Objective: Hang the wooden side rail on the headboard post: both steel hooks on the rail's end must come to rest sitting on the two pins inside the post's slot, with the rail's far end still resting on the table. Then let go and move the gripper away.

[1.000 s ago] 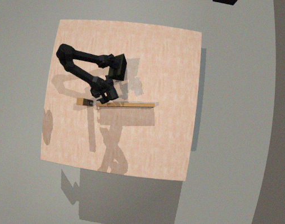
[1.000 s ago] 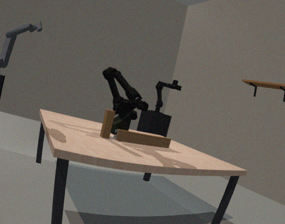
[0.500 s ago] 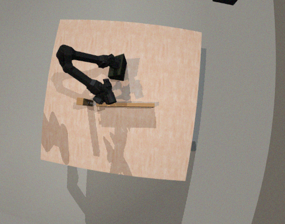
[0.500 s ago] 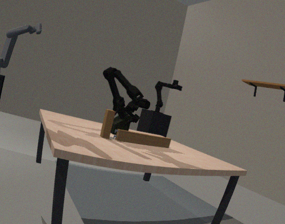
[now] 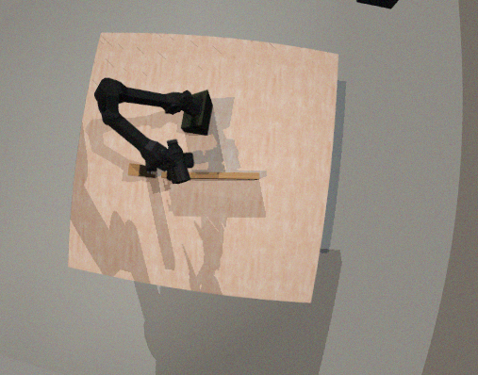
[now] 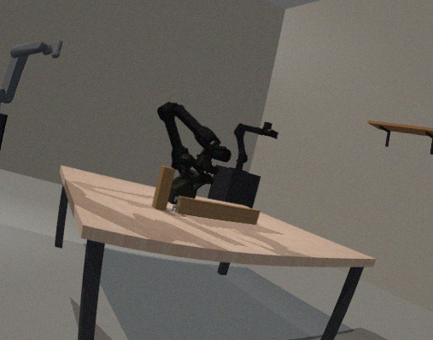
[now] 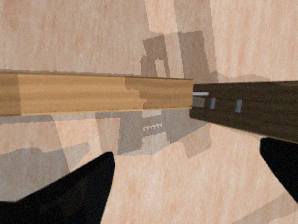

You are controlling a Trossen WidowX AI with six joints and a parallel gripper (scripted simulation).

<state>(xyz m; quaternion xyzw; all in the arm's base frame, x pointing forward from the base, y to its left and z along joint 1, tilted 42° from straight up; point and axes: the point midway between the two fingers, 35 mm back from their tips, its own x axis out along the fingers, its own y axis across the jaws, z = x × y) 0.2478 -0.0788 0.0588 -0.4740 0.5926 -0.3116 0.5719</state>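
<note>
Now: the wooden headboard post 12 cm to the right of my gripper tip, 3 cm below it and 3 cm ahead of it.
</note>
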